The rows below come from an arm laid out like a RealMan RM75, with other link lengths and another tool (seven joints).
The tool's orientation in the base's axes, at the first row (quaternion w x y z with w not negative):
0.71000 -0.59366 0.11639 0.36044
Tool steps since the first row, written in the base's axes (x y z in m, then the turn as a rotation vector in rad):
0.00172 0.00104 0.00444 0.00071 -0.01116 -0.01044
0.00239 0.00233 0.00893 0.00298 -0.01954 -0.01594
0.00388 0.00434 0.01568 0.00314 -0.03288 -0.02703
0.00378 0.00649 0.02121 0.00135 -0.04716 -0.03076
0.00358 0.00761 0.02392 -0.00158 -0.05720 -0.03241
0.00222 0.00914 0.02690 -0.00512 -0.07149 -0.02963
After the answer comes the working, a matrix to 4 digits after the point.
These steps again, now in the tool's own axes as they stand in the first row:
-0.00102 -0.00445 0.00170 0.00253 0.00707 -0.01333
-0.00272 -0.00825 0.00393 0.00428 0.00947 -0.02317
-0.00491 -0.01427 0.00721 0.00599 0.01732 -0.03855
-0.00746 -0.01833 0.01071 0.00159 0.02081 -0.05231
-0.00879 -0.02022 0.01252 -0.00327 0.02361 -0.06129
-0.01096 -0.02154 0.01510 -0.01278 0.02330 -0.07286

The tool's axes in the first row as the columns of a matrix, in the base's axes (rounded; the answer above uses it unrounded):
0.7131 -0.6500 -0.2627
0.3736 0.0353 0.9269
-0.5932 -0.7591 0.2680

